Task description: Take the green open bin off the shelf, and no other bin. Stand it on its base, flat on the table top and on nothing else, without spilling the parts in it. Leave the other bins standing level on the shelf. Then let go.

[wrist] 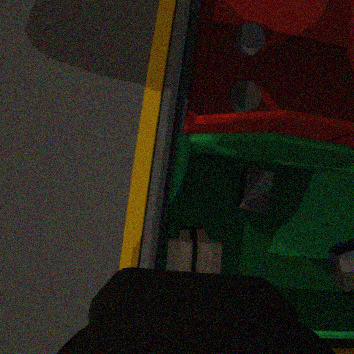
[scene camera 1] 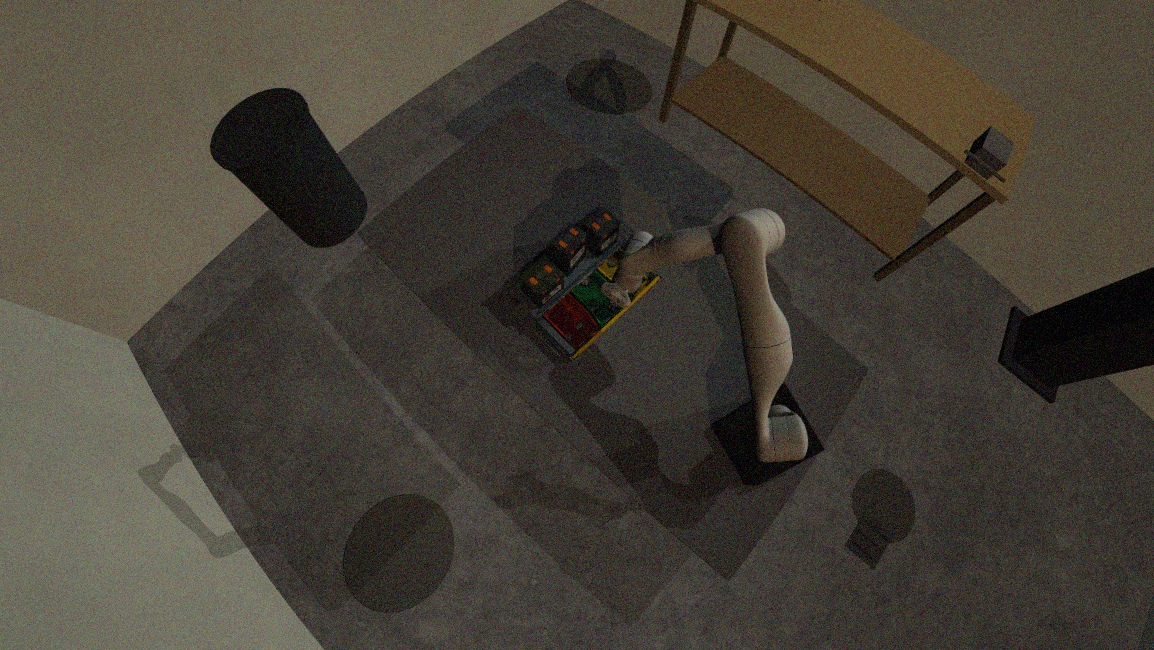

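The green open bin stands between the red bin and the yellow bin on the shelf, behind its yellow front strip. Grey parts lie in the green bin. My gripper points down at the green bin's end near the yellow strip. Its fingers are together, shut on the green bin, at a thin wall; the exact grip is dark and partly hidden by the black gripper body. In the scene view the arm's hand hides the fingertips. Whether the bin is lifted cannot be told.
Three dark boxes with orange marks stand in a row behind the bins. A wooden workbench is at the upper right. A black round container is at the left, and a black column at the right.
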